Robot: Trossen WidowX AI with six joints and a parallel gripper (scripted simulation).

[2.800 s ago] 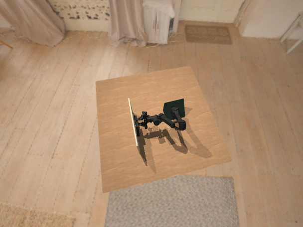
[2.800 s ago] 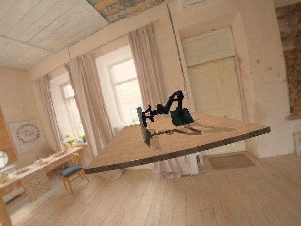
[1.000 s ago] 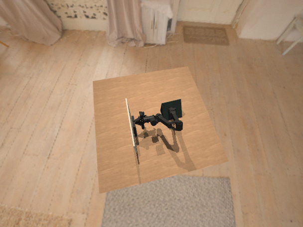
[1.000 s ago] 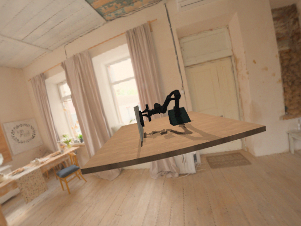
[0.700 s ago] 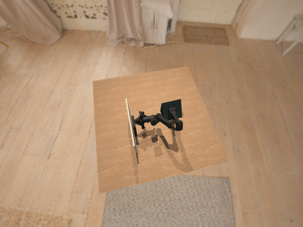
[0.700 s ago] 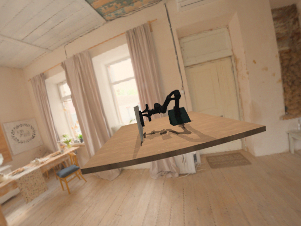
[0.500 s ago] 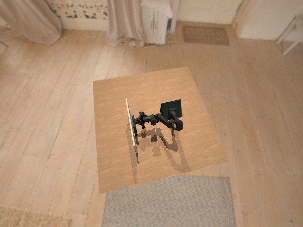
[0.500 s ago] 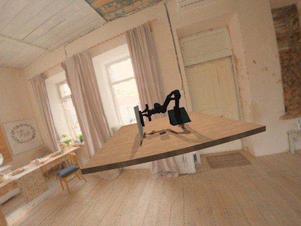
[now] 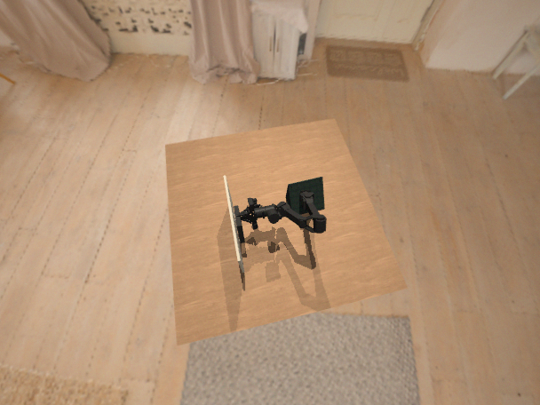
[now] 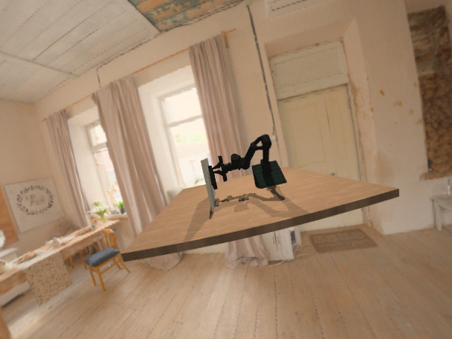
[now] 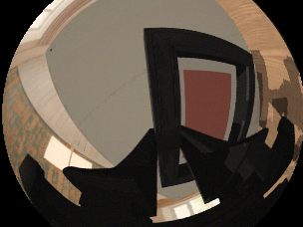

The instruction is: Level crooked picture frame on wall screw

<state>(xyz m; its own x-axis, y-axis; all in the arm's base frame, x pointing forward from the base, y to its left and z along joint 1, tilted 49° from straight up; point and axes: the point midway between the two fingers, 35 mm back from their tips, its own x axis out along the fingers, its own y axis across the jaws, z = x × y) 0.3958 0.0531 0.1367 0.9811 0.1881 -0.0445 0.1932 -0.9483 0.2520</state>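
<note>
My gripper tip is now 20 mm to the right of the picture frame and 50 mm above it. The rest, counted from my gripper tip: wall panel 10 mm ahead, 20 mm to the left, 60 mm below.
</note>
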